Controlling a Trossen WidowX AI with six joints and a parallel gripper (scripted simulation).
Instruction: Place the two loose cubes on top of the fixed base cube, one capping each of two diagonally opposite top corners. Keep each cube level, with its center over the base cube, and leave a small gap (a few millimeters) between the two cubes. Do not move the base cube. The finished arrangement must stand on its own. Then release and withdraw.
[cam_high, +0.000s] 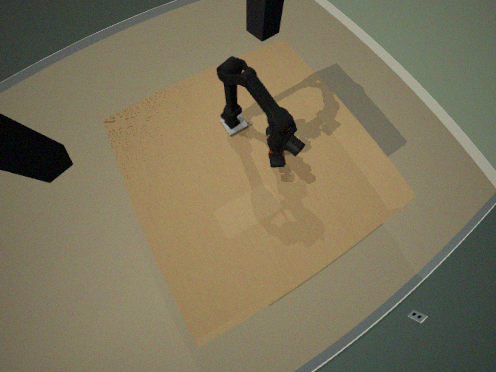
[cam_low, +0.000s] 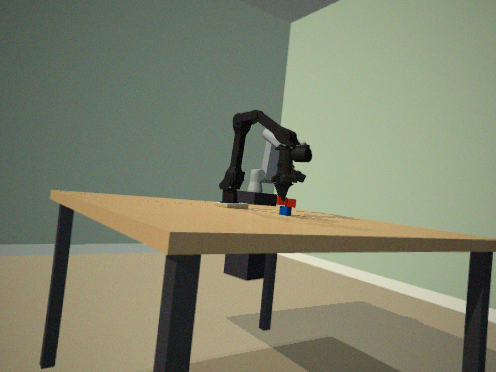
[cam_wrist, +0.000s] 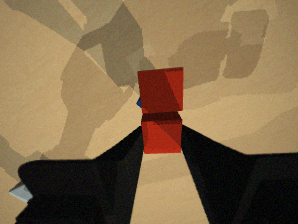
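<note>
The blue base cube is 40 mm below my gripper tip, 20 mm to the left of it and 10 mm ahead of it.
</note>
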